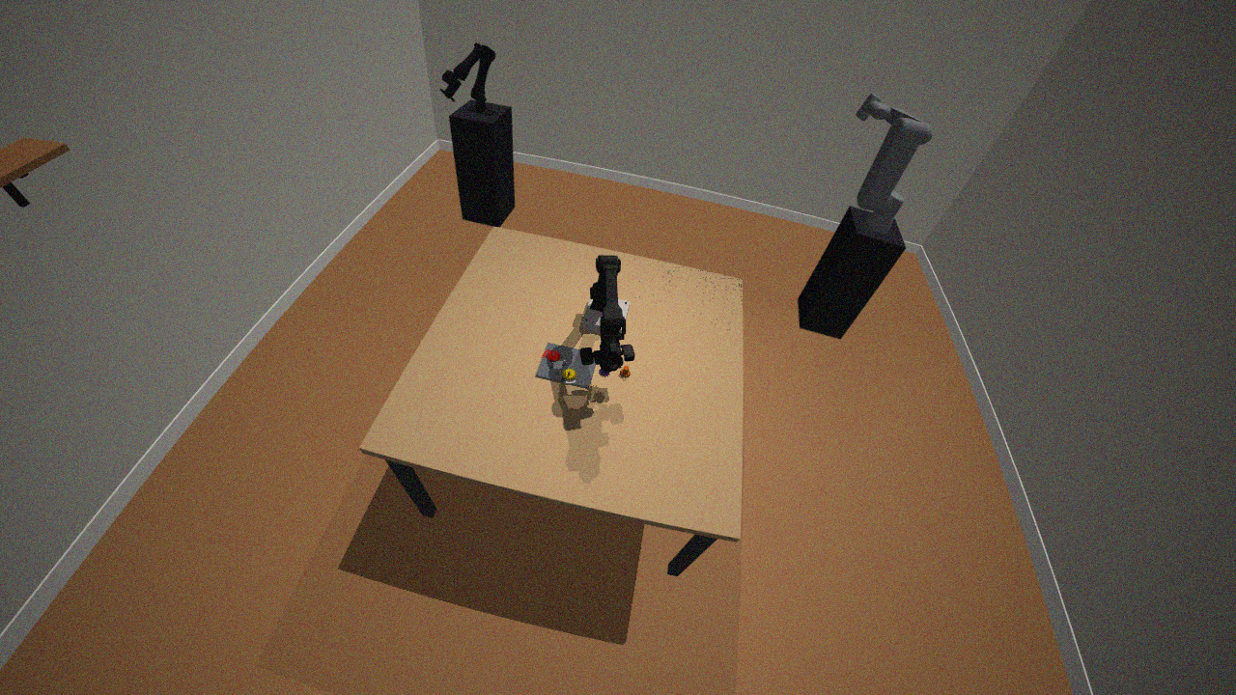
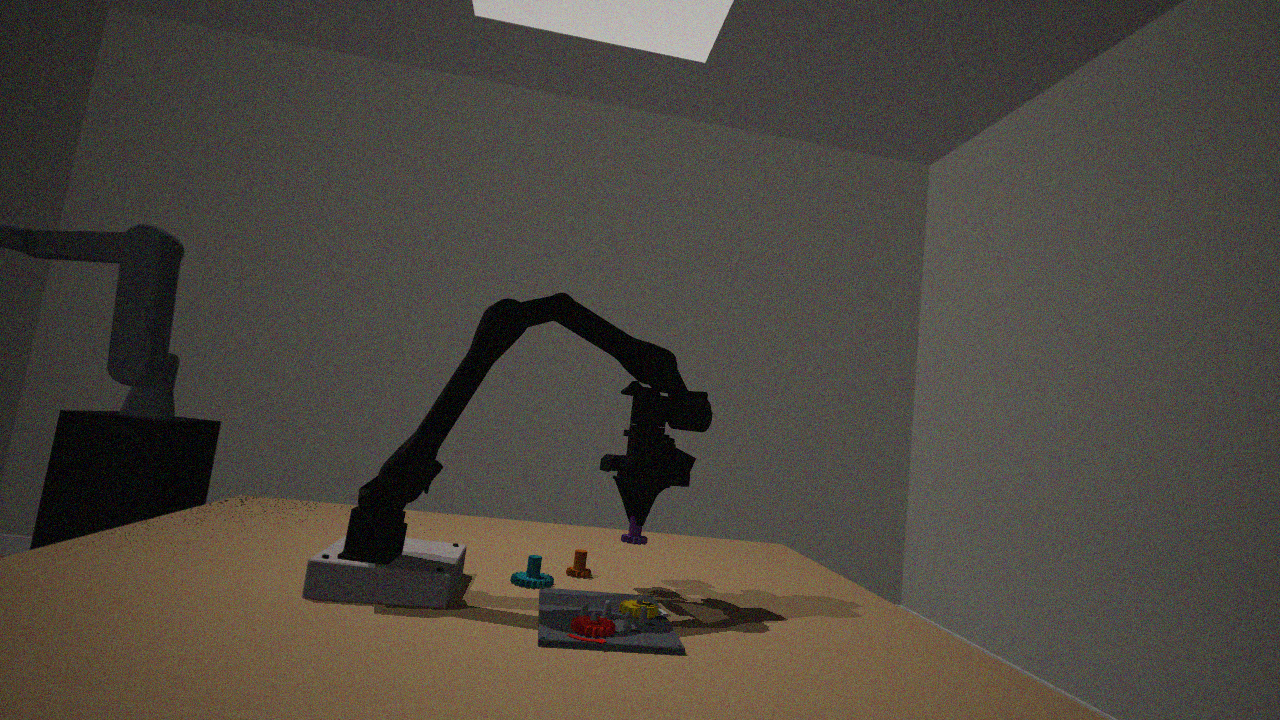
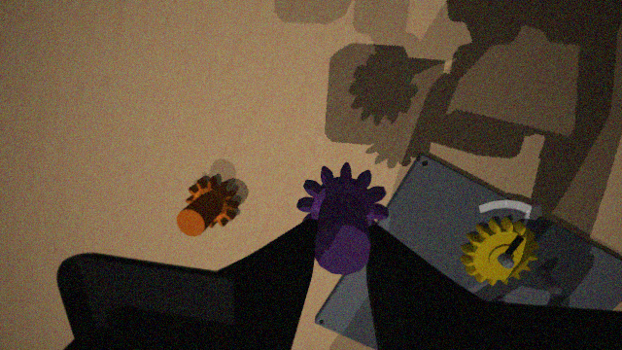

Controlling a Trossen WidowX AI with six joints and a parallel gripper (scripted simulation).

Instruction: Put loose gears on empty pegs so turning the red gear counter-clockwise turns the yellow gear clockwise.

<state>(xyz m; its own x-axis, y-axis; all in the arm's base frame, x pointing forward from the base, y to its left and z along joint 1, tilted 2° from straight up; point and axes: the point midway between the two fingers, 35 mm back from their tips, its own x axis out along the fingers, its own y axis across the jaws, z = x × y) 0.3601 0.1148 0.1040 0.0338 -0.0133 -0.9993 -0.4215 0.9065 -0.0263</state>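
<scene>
My gripper tip is 60 mm past the red gear, 220 mm to the left of it and 90 mm above it. The rest, counted from my gripper tip: purple gear 10 mm below; orange gear 80 mm behind, 70 mm to the left, 90 mm below; white arrow 30 mm ahead, 120 mm to the right, 90 mm below.
</scene>
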